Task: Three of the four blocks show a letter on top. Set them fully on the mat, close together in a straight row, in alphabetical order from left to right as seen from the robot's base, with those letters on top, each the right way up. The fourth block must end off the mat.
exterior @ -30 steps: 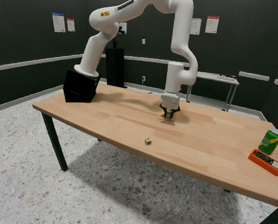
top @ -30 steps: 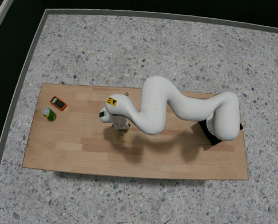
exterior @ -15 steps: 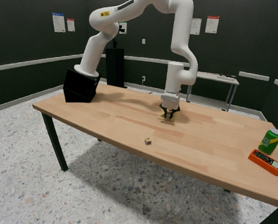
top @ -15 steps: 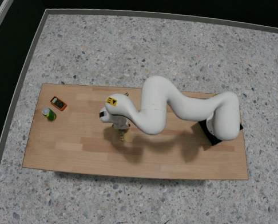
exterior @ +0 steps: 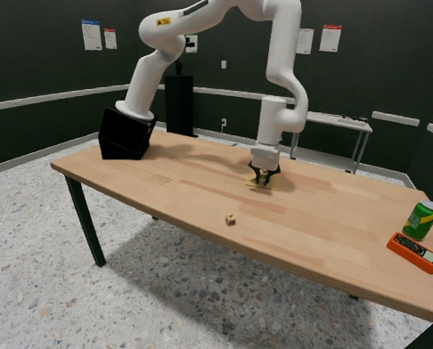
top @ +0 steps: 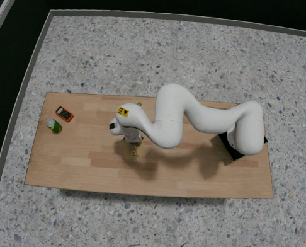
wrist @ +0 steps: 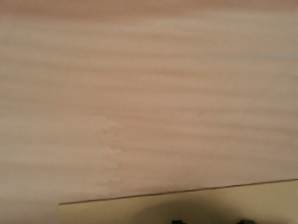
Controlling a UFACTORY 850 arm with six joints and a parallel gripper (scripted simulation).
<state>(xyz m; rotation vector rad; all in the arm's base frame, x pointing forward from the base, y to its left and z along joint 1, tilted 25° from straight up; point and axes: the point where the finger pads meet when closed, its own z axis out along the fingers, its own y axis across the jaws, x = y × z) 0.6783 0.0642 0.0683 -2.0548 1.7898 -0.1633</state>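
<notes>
The tan mat lies 10 mm behind my hand, 40 mm to the left of it and 20 mm below it. From my hand the other things lie so: green can: 540 mm ahead, 40 mm above; orange meter: 530 mm ahead, 110 mm to the right, 10 mm below.
</notes>
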